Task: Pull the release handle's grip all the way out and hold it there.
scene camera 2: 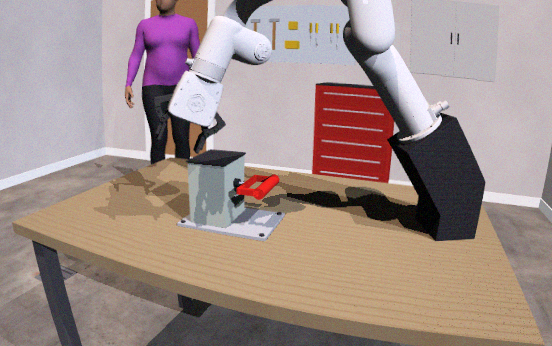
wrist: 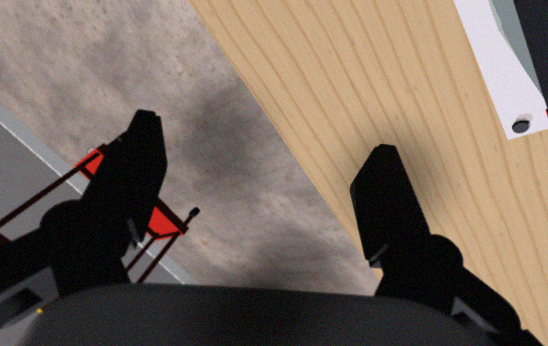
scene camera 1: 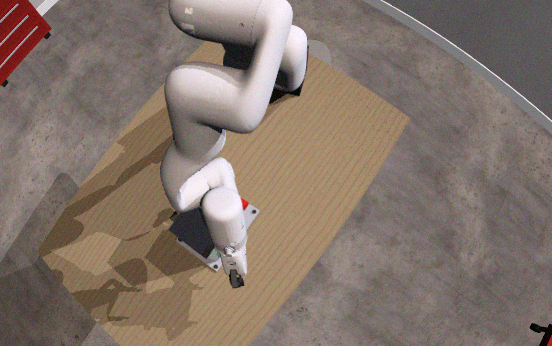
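Observation:
The release handle's red grip (scene camera 1: 244,204) (scene camera 2: 267,187) is a loop on the side of a pale grey-green housing (scene camera 2: 210,195) that faces the arm's base. A short dark fitting joins it to the housing. The housing has a dark sloped top (scene camera 1: 192,232) (scene camera 2: 217,157) and stands on a light bolted plate (scene camera 2: 270,225) (wrist: 492,65). My gripper (scene camera 1: 236,285) (scene camera 2: 199,150) (wrist: 267,153) is open and empty, pointing down above the table and apart from the grip. In scene camera 1 the arm hides part of the housing and grip.
The wooden table (scene camera 1: 325,165) (scene camera 2: 350,265) (wrist: 325,75) has its edge beneath the gripper in the wrist view. The arm's black base block (scene camera 2: 445,185) stands on the table. A person in purple (scene camera 2: 169,50) stands behind it, near a red drawer cabinet (scene camera 2: 350,135).

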